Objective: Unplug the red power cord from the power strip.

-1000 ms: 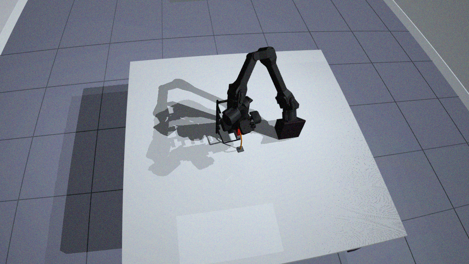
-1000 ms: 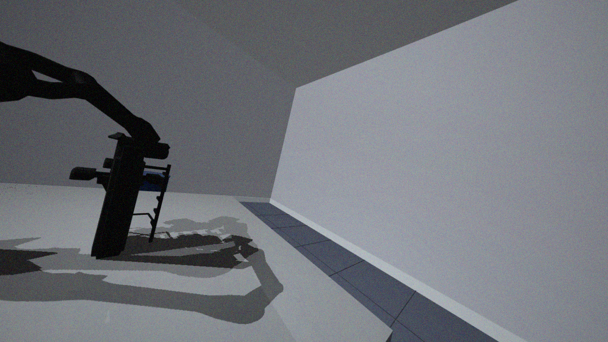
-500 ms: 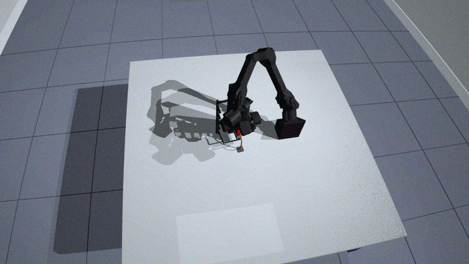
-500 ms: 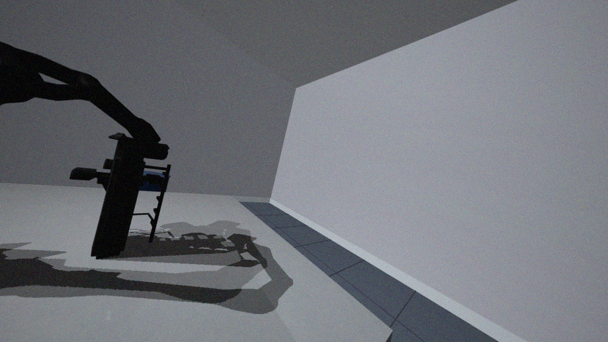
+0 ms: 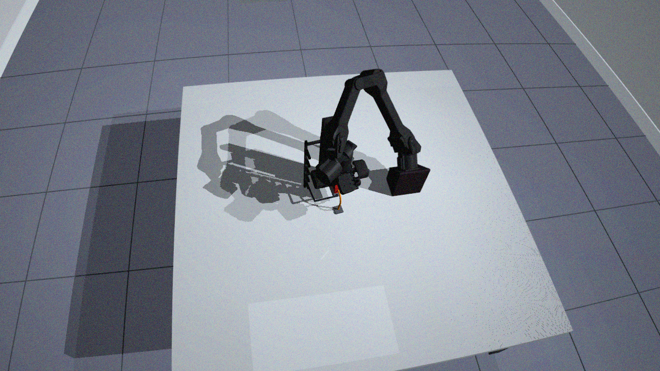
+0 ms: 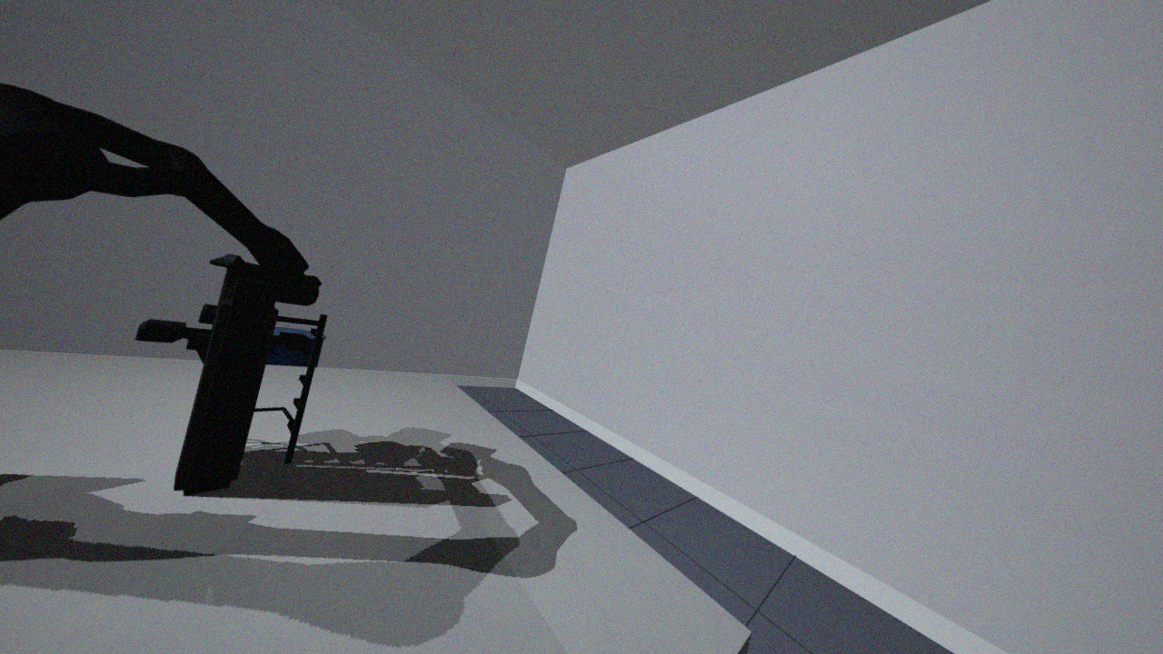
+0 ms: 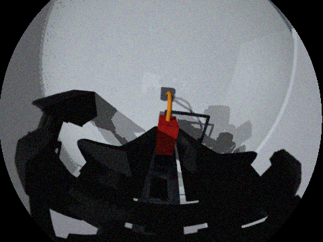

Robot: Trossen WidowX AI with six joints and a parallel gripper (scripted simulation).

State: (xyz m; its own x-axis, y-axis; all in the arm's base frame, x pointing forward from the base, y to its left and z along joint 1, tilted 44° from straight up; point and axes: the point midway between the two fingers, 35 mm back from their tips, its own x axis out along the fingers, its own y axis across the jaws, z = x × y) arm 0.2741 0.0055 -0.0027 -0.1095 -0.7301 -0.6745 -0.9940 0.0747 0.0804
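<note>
My gripper tip is now 3 cm to the left of the red plug.
</note>
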